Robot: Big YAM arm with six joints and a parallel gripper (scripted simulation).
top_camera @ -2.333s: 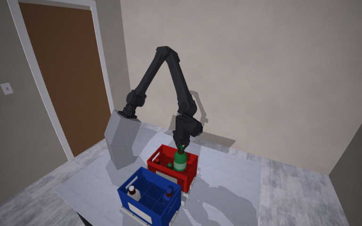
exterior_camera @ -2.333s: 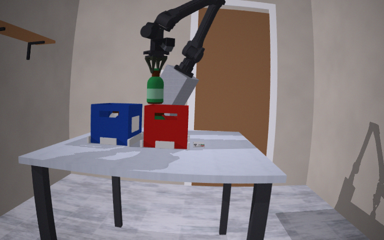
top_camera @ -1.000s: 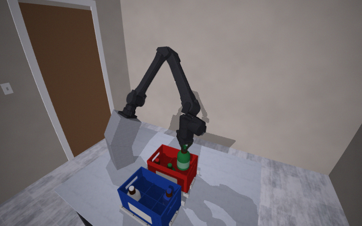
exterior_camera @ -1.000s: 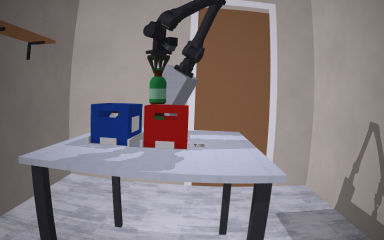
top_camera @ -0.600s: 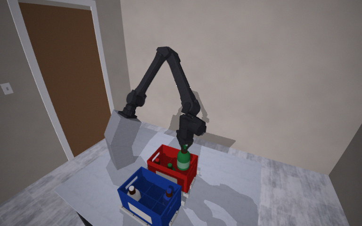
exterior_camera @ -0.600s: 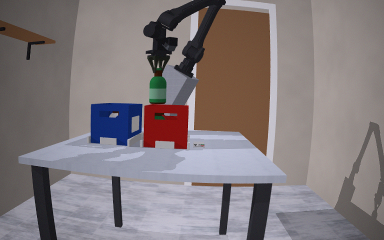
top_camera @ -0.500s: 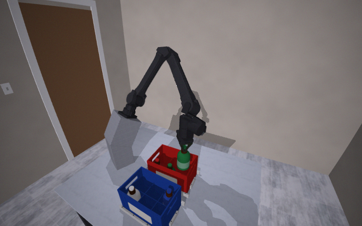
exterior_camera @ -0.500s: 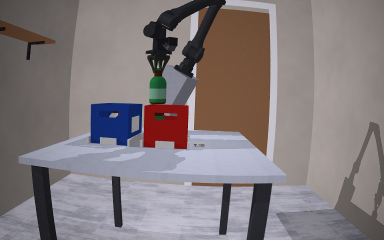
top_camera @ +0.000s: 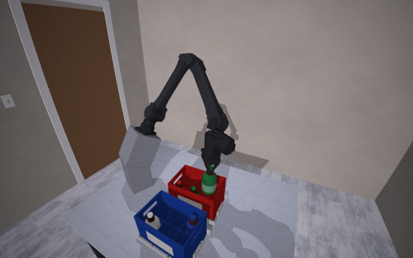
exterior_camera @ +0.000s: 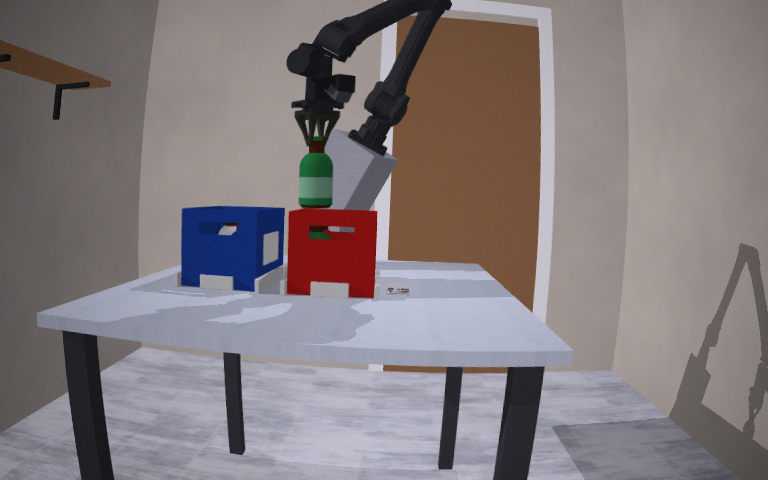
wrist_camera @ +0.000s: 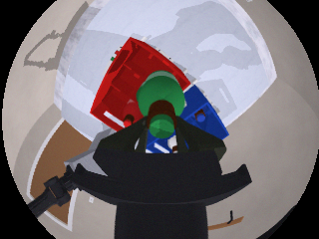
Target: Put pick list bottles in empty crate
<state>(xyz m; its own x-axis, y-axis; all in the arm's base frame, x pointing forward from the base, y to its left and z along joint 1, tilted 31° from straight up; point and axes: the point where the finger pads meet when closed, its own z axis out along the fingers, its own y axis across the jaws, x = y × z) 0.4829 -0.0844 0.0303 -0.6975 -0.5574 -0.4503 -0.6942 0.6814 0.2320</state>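
My gripper is now 240 mm above the red crate, 90 mm past it and 40 mm to the right of it. From my hand the other things lie so: blue crate: 240 mm below, 210 mm to the right, 80 mm behind; red-label bottle: 240 mm below, 180 mm behind, 10 mm to the right; blue bottle: 240 mm below, 160 mm to the right, 10 mm ahead.
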